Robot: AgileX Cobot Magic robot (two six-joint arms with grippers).
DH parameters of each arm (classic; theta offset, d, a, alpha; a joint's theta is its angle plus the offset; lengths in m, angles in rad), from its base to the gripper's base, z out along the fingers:
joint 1: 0 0.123 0 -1.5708
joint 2: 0.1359 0 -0.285 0
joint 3: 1.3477 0 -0.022 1.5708
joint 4: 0 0.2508 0 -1.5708
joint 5: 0 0 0.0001 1.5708
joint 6: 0 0.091 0 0
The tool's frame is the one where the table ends.
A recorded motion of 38 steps. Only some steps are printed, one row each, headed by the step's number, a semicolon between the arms.
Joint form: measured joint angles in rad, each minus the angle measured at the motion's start. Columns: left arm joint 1, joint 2, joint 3, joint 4, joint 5, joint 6; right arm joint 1, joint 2, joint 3, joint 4, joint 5, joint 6.
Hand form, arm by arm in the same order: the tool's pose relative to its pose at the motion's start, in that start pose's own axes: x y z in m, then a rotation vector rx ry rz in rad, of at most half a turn. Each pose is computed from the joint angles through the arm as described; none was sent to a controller.
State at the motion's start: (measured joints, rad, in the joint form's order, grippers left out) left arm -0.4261 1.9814 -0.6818 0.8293 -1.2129 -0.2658; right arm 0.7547 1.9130 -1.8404 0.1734 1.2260 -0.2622
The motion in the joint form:
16: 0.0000 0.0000 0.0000 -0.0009 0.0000 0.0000; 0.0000 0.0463 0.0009 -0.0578 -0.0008 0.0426
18: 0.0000 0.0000 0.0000 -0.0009 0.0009 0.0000; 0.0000 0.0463 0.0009 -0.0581 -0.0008 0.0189
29: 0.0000 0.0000 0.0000 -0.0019 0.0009 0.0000; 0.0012 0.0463 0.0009 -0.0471 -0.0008 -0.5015
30: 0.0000 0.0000 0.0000 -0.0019 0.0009 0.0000; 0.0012 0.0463 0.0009 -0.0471 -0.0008 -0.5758
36: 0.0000 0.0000 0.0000 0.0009 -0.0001 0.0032; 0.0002 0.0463 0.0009 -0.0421 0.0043 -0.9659
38: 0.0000 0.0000 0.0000 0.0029 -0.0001 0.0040; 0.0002 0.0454 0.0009 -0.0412 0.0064 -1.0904
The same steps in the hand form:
16: 0.0000 0.0001 0.0000 -0.0008 -0.0002 -0.0003; 0.0009 -0.0084 0.0209 0.0441 0.0581 0.0294
18: 0.0001 0.0001 0.0000 -0.0010 0.0006 -0.0003; 0.0010 -0.0084 0.0209 0.0437 0.0587 0.0056
29: 0.0000 0.0002 0.0000 -0.0020 0.0004 -0.0007; 0.0006 -0.0070 0.0210 0.0179 0.0635 -0.5117
30: 0.0000 0.0002 0.0000 -0.0020 0.0004 -0.0007; 0.0006 -0.0070 0.0210 0.0156 0.0644 -0.5860
36: 0.0000 -0.0001 0.0000 0.0008 0.0001 0.0035; 0.0010 -0.0069 0.0210 -0.0039 0.0686 -0.9731
38: 0.0001 -0.0002 0.0000 0.0026 0.0006 0.0050; 0.0012 -0.0067 0.0206 -0.0098 0.0692 -1.0973

